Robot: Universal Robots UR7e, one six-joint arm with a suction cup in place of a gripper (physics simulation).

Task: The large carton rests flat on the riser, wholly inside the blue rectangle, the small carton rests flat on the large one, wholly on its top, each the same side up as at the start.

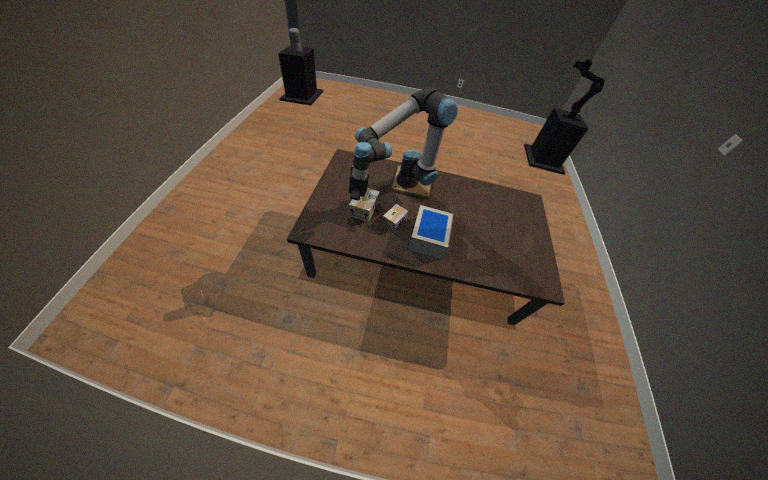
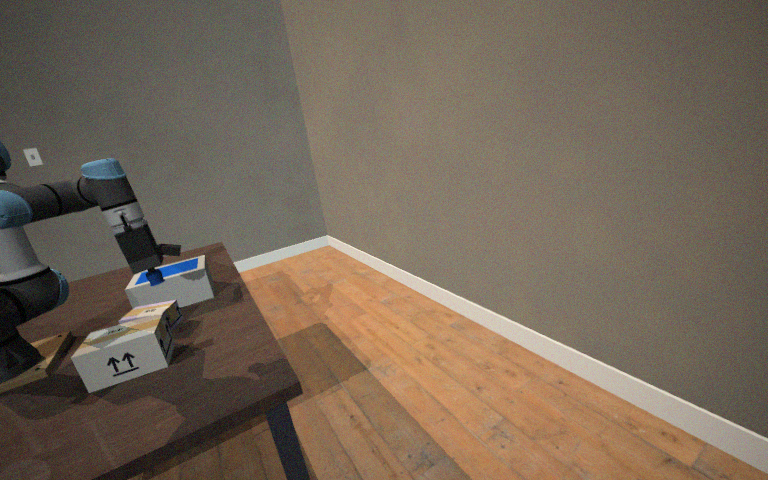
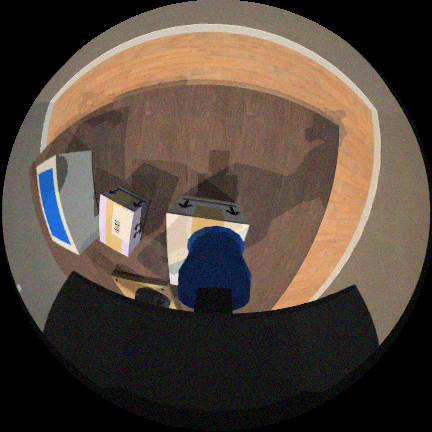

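Note:
The large carton [image 1: 364,208] [image 2: 119,355] [image 3: 179,238], white with tan tape and up-arrows on its side, rests flat on the table [image 1: 503,237] [image 2: 218,371] at the left. The small carton [image 1: 394,214] [image 2: 149,311] [image 3: 119,229] lies on the table between it and the riser [image 1: 428,249] [image 2: 183,292] [image 3: 78,193]. The riser's top bears the blue rectangle [image 1: 433,226] [image 2: 181,268] [image 3: 52,205], with nothing on it. My suction cup [image 1: 357,195] [image 2: 154,277] [image 3: 215,257] hangs a little above the large carton's top, apart from it, and holds nothing.
The arm's base stands on a wooden plate [image 1: 414,190] [image 3: 130,282] at the table's back edge, close behind the cartons. Two dark pedestals [image 1: 298,74] [image 1: 554,139] stand on the floor far behind the table. The table's left edge is near the large carton.

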